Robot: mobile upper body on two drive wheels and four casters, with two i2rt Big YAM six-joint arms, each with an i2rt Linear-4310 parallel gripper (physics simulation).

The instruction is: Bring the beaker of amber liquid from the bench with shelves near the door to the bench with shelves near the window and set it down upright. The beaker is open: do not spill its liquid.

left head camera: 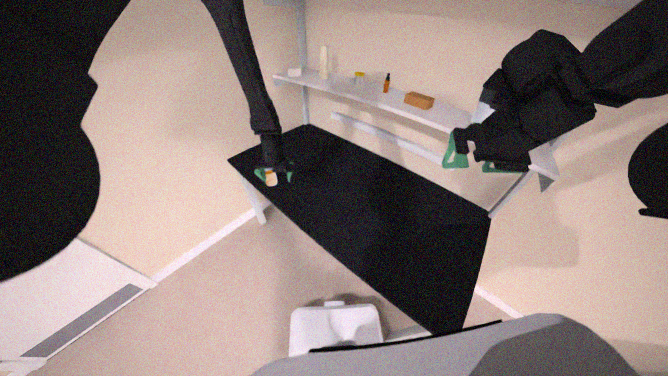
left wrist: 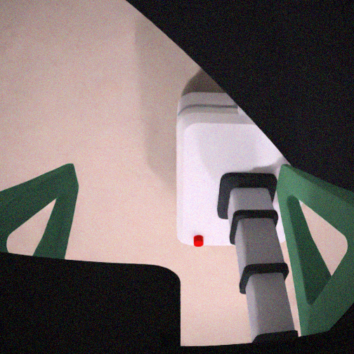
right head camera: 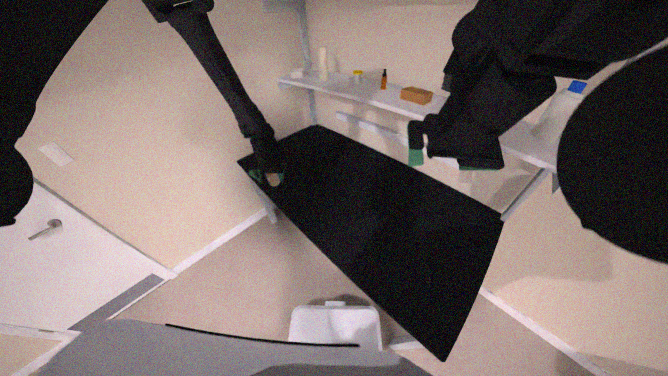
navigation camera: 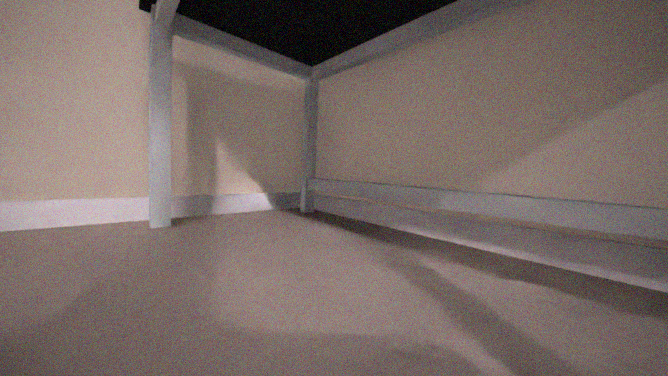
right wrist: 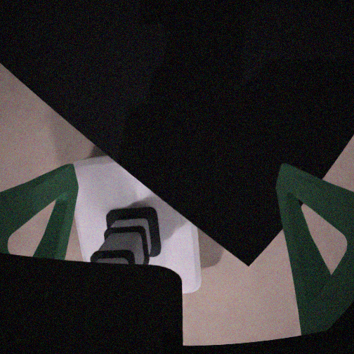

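The small beaker of amber liquid [left head camera: 271,178] [right head camera: 273,180] stands upright near the left front edge of the black bench top [left head camera: 380,210] [right head camera: 380,215]. My left gripper [left head camera: 275,174] [right head camera: 269,175] [left wrist: 177,175] is open at the beaker; in the left head view the beaker shows between its fingers, closer to the picture-left one. The beaker does not show in the left wrist view, so how deep it sits between the fingers is unclear. My right gripper [left head camera: 475,166] [right head camera: 446,165] [right wrist: 176,174] is open and empty, raised at the right.
A shelf [left head camera: 370,101] [right head camera: 365,98] above the bench holds a brown box [left head camera: 419,100] [right head camera: 416,95], an amber bottle [left head camera: 386,84] [right head camera: 384,80] and a yellow-lidded jar [left head camera: 359,77] [right head camera: 357,75]. My white base [left wrist: 220,150] [right wrist: 175,250] is near the bench. Bench legs [navigation camera: 160,125] show low down.
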